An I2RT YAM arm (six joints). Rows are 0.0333 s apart.
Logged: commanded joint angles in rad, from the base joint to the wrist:
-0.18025, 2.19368, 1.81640, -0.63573, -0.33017, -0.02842
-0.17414, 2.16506, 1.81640, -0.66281, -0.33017, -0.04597
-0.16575, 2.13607, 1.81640, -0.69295, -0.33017, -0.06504
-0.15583, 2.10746, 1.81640, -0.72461, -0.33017, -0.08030
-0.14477, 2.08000, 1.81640, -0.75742, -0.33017, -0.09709
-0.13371, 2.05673, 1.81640, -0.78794, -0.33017, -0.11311
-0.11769, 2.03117, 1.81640, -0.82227, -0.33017, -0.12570
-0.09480, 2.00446, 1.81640, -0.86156, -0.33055, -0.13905
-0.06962, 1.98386, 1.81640, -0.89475, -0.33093, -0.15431
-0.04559, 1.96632, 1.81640, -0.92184, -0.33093, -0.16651
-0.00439, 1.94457, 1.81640, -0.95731, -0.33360, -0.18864
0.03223, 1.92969, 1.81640, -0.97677, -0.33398, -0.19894
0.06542, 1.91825, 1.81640, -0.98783, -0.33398, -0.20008
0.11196, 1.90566, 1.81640, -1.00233, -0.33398, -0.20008
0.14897, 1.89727, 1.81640, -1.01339, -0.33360, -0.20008
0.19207, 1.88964, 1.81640, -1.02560, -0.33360, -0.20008
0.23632, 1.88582, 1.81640, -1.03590, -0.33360, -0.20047
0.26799, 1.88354, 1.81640, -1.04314, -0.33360, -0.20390
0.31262, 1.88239, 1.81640, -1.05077, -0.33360, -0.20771
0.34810, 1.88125, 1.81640, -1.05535, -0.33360, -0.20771
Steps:
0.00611, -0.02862, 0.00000, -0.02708, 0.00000, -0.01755
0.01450, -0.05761, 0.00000, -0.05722, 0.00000, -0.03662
0.02442, -0.08622, 0.00000, -0.08888, 0.00000, -0.05188
0.03548, -0.11368, 0.00000, -0.12169, 0.00000, -0.06867
0.04654, -0.13695, 0.00000, -0.15221, 0.00000, -0.08469
0.06256, -0.16251, 0.00000, -0.18654, 0.00000, -0.09728
0.08545, -0.18922, 0.00000, -0.22583, -0.00038, -0.11063
0.11063, -0.20982, 0.00000, -0.25902, -0.00076, -0.12589
0.13466, -0.22736, 0.00000, -0.28611, -0.00076, -0.13809
0.17586, -0.24911, 0.00000, -0.32158, -0.00343, -0.16022
0.21248, -0.26399, 0.00000, -0.34104, -0.00381, -0.17052
0.24567, -0.27543, 0.00000, -0.35210, -0.00381, -0.17166
0.29221, -0.28802, 0.00000, -0.36660, -0.00381, -0.17166
0.32922, -0.29641, 0.00000, -0.37766, -0.00343, -0.17166
0.37232, -0.30404, 0.00000, -0.38987, -0.00343, -0.17166
0.41657, -0.30786, 0.00000, -0.40017, -0.00343, -0.17205
0.44824, -0.31014, 0.00000, -0.40741, -0.00343, -0.17548
0.49287, -0.31129, 0.00000, -0.41504, -0.00343, -0.17929
0.52835, -0.31243, 0.00000, -0.41962, -0.00343, -0.17929

